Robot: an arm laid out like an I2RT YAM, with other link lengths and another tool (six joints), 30 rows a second.
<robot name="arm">
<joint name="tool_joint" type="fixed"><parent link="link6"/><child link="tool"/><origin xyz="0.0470 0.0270 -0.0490" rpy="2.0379 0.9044 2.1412"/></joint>
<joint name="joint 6" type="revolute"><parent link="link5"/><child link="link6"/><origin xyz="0.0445 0.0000 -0.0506" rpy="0.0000 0.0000 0.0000"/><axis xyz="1 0 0"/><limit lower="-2.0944" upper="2.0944"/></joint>
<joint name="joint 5" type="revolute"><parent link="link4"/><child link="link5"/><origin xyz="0.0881 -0.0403 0.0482" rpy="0.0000 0.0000 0.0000"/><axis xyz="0 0 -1"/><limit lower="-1.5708" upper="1.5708"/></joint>
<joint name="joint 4" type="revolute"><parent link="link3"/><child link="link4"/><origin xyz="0.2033 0.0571 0.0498" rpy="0.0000 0.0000 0.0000"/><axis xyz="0 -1 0"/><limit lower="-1.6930" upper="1.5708"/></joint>
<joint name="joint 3" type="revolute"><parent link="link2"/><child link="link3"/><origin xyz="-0.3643 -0.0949 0.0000" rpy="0.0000 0.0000 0.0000"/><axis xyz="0 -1 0"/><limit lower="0.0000" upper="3.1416"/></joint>
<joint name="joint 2" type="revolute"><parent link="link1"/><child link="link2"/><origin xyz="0.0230 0.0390 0.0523" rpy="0.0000 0.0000 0.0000"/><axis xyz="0 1 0"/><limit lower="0.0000" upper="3.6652"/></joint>
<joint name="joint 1" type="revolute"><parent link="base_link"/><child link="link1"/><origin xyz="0.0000 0.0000 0.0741" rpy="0.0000 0.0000 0.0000"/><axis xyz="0 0 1"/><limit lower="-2.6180" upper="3.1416"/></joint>
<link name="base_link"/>
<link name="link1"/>
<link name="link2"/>
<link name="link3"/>
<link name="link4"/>
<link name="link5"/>
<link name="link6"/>
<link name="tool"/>
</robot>
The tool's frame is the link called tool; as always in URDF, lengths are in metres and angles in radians.
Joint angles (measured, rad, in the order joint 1, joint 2, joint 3, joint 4, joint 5, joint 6), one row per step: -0.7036, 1.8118, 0.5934, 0.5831, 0.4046, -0.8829; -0.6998, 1.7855, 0.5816, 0.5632, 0.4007, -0.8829; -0.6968, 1.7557, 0.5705, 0.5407, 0.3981, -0.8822; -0.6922, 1.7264, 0.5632, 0.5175, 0.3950, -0.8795; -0.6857, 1.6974, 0.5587, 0.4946, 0.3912, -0.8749; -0.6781, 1.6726, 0.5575, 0.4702, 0.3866, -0.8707; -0.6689, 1.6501, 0.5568, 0.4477, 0.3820, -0.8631; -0.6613, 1.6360, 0.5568, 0.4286, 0.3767, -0.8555; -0.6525, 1.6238, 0.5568, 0.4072, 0.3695, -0.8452; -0.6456, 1.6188, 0.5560, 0.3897, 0.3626, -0.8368; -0.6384, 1.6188, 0.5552, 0.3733, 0.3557, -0.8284; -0.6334, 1.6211, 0.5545, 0.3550, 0.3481, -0.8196; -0.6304, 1.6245, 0.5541, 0.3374, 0.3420, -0.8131; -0.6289, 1.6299, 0.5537, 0.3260, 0.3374, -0.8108; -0.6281, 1.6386, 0.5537, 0.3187, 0.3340, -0.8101; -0.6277, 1.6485, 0.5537, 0.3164, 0.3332, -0.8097; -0.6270, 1.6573, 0.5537, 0.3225, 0.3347, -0.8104; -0.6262, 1.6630, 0.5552, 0.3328, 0.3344, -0.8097
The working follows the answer.
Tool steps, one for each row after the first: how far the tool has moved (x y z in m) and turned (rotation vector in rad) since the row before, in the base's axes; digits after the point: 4 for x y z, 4 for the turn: -0.0044, 0.0057, 0.0032, 0.0053, 0.0026, 0.0069; -0.0051, 0.0058, 0.0039, 0.0039, 0.0014, 0.0047; -0.0038, 0.0055, 0.0042, 0.0031, -0.0023, 0.0056; -0.0026, 0.0053, 0.0045, 0.0022, -0.0062, 0.0070; -0.0016, 0.0049, 0.0038, 0.0041, -0.0043, 0.0089; -0.0008, 0.0050, 0.0033, 0.0052, -0.0069, 0.0086; -0.0003, 0.0040, 0.0015, 0.0083, -0.0037, 0.0076; 0.0000, 0.0045, 0.0006, 0.0128, -0.0030, 0.0087; 0.0000, 0.0036, -0.0010, 0.0145, 0.0019, 0.0075; 0.0004, 0.0034, -0.0022, 0.0169, 0.0052, 0.0076; -0.0002, 0.0032, -0.0029, 0.0199, 0.0080, 0.0055; -0.0008, 0.0026, -0.0029, 0.0183, 0.0104, 0.0035; -0.0005, 0.0015, -0.0026, 0.0135, 0.0105, 0.0034; -0.0001, 0.0007, -0.0029, 0.0116, 0.0111, 0.0028; 0.0003, 0.0001, -0.0027, 0.0078, 0.0093, 0.0007; 0.0011, -0.0008, -0.0016, 0.0005, 0.0033, 0.0001; 0.0021, -0.0012, -0.0003, -0.0032, -0.0055, 0.0005
Tool pose at each row, in the base's axes (x y z in m, rotation vector in rad; rounded; the steps above come from the unrounded poses): 0.1882, -0.2831, 0.1654, 0.9268, 2.5130, -0.9147; 0.1837, -0.2774, 0.1686, 0.9185, 2.5205, -0.9082; 0.1787, -0.2716, 0.1726, 0.9131, 2.5253, -0.9031; 0.1749, -0.2661, 0.1768, 0.9070, 2.5267, -0.8963; 0.1723, -0.2608, 0.1814, 0.8997, 2.5246, -0.8873; 0.1707, -0.2559, 0.1852, 0.8900, 2.5257, -0.8769; 0.1699, -0.2509, 0.1885, 0.8815, 2.5252, -0.8636; 0.1696, -0.2469, 0.1899, 0.8748, 2.5291, -0.8489; 0.1696, -0.2424, 0.1905, 0.8678, 2.5366, -0.8290; 0.1696, -0.2388, 0.1895, 0.8619, 2.5490, -0.8105; 0.1700, -0.2353, 0.1873, 0.8559, 2.5656, -0.7910; 0.1697, -0.2321, 0.1844, 0.8529, 2.5859, -0.7701; 0.1690, -0.2296, 0.1815, 0.8517, 2.6067, -0.7530; 0.1684, -0.2281, 0.1789, 0.8491, 2.6247, -0.7418; 0.1683, -0.2273, 0.1760, 0.8467, 2.6418, -0.7334; 0.1686, -0.2273, 0.1733, 0.8464, 2.6547, -0.7291; 0.1697, -0.2281, 0.1717, 0.8459, 2.6578, -0.7304; 0.1719, -0.2293, 0.1714, 0.8451, 2.6513, -0.7309

